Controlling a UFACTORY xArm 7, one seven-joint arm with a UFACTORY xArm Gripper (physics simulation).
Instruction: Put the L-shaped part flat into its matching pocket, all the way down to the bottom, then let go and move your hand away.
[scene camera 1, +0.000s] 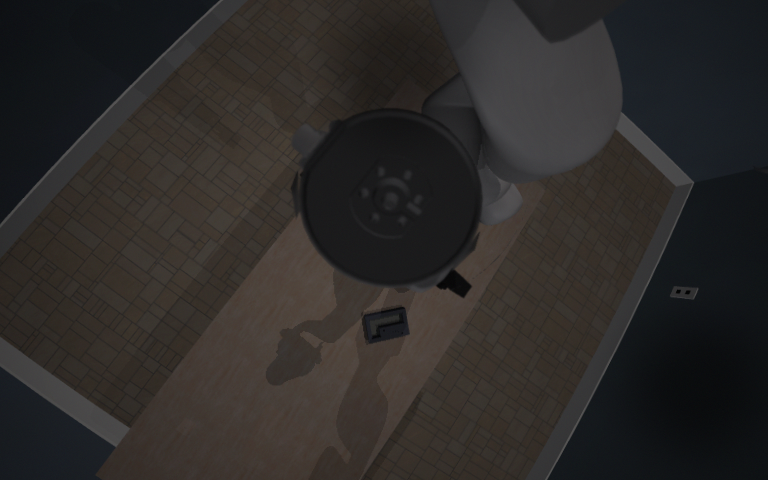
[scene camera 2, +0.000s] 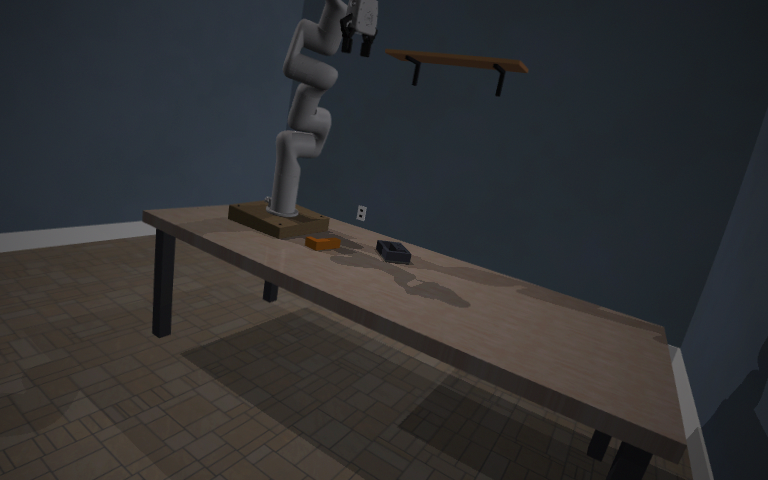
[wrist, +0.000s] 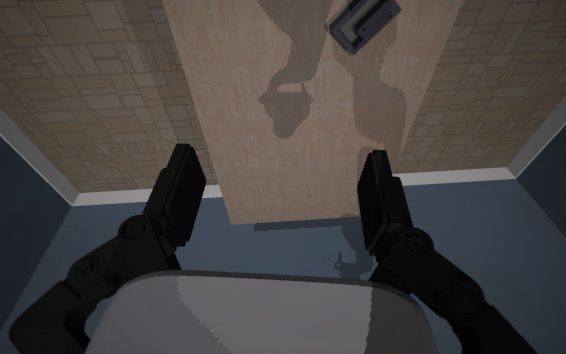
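Where they show: gripper, fingertip midpoint: (scene camera 2: 355, 54) (wrist: 280, 165); arm's base, link origin: (scene camera 2: 282, 211).
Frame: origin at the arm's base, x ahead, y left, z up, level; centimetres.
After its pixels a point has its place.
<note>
The orange L-shaped part (scene camera 2: 323, 243) {z -3.3, x 27.3, y -12.7 cm} lies flat on the table near the robot's base in scene camera 2; it does not show in the wrist view, and the arm hides it in scene camera 1. The dark block with the L-shaped pocket (scene camera 1: 385, 324) (scene camera 2: 393, 251) {z -1.8, x 49.2, y -2.7 cm} (wrist: 364, 24) {z -2.0, x 47.6, y 3.5 cm} stands on the table, apart from the part and farther from the base. Its pocket shows a pale bottom and holds no part. My gripper (scene camera 2: 357, 52) {z 57.6, x 30.5, y -17.2 cm} (wrist: 280, 165) {z 57.6, x 30.5, y -17.2 cm} is open with nothing between its fingers, high above the table. In scene camera 1 the arm covers most of the gripper.
The long wooden table (scene camera 1: 226, 373) (scene camera 2: 509, 339) {z -5.6, x 94.1, y -34.8 cm} (wrist: 240, 100) {z -5.5, x 63.7, y -32.1 cm} carries the arm's wooden base block (scene camera 2: 277, 221) {z -1.0, x 6.3, y -11.0 cm} at one end. A wall shelf (scene camera 2: 458, 60) hangs behind, to the right of the gripper in scene camera 2. Arm shadows fall across the table around the pocket block.
</note>
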